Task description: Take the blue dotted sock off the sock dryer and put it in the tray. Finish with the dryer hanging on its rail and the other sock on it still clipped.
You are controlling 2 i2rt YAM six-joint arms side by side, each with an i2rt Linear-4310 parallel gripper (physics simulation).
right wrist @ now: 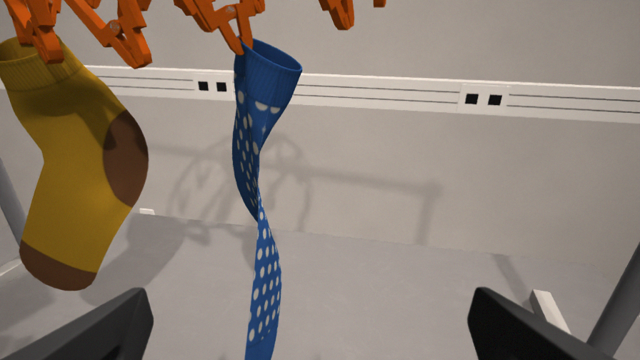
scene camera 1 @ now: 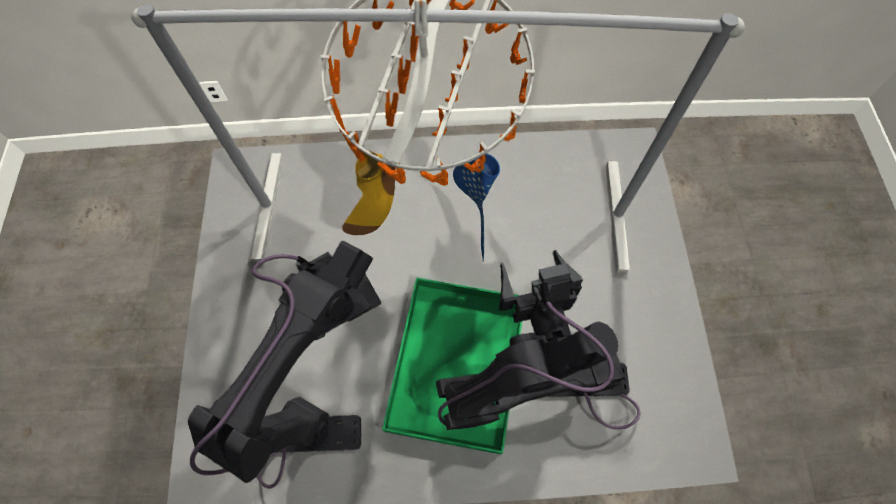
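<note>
The blue dotted sock [scene camera 1: 466, 180] [right wrist: 266, 280] hangs by its cuff from an orange clip [right wrist: 227, 17] and is twisted lower down. The yellow sock [scene camera 1: 374, 203] [right wrist: 75, 170] with brown heel and toe hangs clipped at the picture's left of it. The round white dryer [scene camera 1: 416, 168] hangs on the grey rail [scene camera 1: 595, 21]. The green tray [scene camera 1: 438, 319] lies on the mat, partly under the right arm. My right gripper [scene camera 1: 528, 258] [right wrist: 311, 303] is open and empty, in front of the blue sock and apart from it. My left gripper [scene camera 1: 358, 272] is open, below the yellow sock in the picture; its fingers are hidden.
Grey posts [scene camera 1: 209, 112] [scene camera 1: 673, 119] hold up the rail on white feet [scene camera 1: 266, 206] [scene camera 1: 617, 219] at both sides. Several empty orange clips [scene camera 1: 435, 177] [right wrist: 117, 32] hang around the dryer near the socks. A wall stands behind the mat [scene camera 1: 676, 376].
</note>
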